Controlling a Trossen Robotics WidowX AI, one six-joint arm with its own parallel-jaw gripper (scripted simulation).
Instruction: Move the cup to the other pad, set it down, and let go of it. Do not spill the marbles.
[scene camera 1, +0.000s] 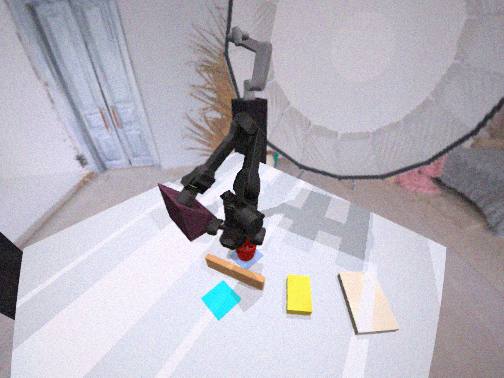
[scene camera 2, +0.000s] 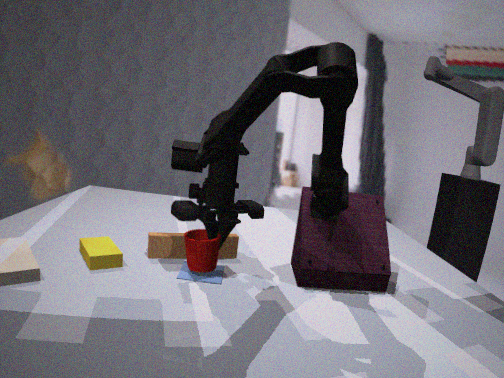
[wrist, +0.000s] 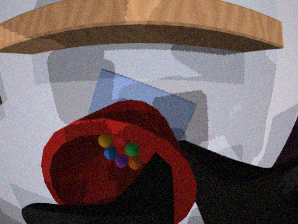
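Observation:
Scene camera 2 shows the gripper (scene camera 2: 215, 249), a red cup (scene camera 2: 202, 254), a yellow block (scene camera 2: 100, 252) and a wooden bar (scene camera 2: 161, 245). In scene camera 1 you get a beige board (scene camera 1: 370, 313) and a cyan pad (scene camera 1: 221, 299), plus the yellow block (scene camera 1: 299, 298) and the gripper (scene camera 1: 237, 246) again. The wrist view has a pale blue pad (wrist: 110, 88), and there's the red cup (wrist: 75, 170) and the gripper (wrist: 172, 148) as well. The beige board, though, is out of frame in the wrist view.

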